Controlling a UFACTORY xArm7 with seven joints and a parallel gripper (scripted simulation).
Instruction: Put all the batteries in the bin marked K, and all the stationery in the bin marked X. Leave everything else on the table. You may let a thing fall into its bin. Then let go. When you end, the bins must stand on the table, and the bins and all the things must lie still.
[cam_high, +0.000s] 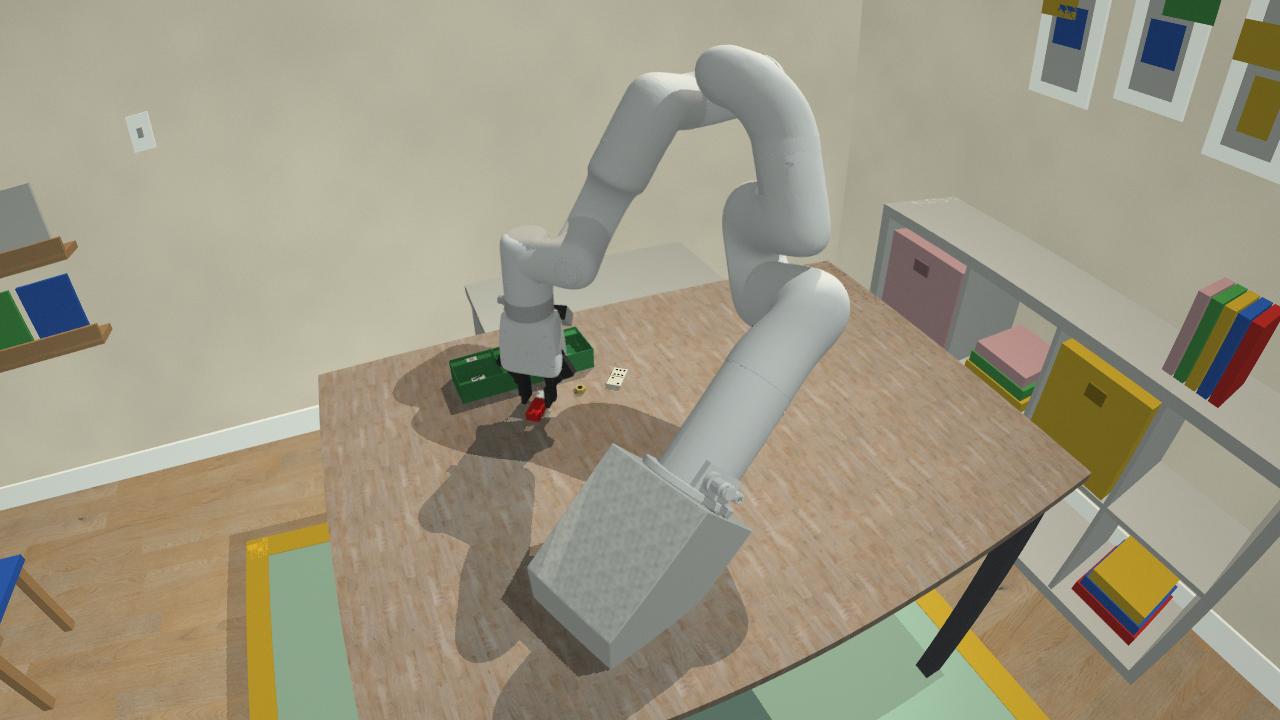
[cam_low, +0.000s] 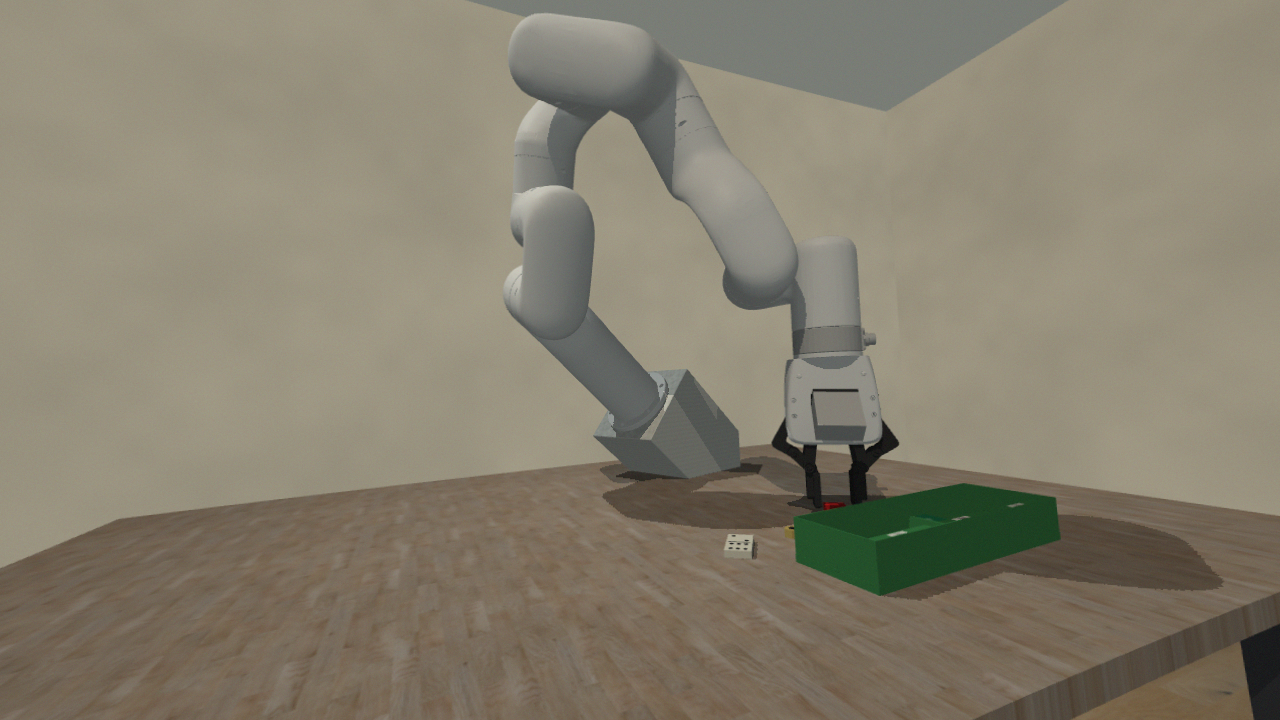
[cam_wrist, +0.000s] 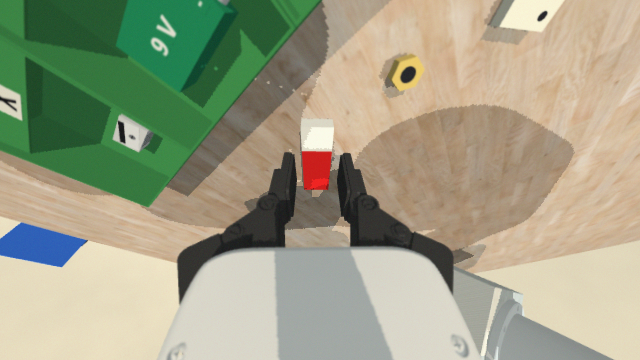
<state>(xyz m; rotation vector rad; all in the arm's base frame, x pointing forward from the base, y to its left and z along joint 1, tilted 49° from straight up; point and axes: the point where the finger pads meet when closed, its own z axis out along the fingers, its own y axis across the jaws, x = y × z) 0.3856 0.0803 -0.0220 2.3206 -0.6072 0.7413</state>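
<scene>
Right now the red-and-white eraser is 3 cm below my hand and 1 cm ahead of it. From my hand the other things lie so: green bin tray 11 cm ahead, 2 cm below; then green 9 V battery 11 cm ahead, 2 cm below, 1 cm to the right; then yellow nut 8 cm to the right, 3 cm below, 2 cm ahead.
</scene>
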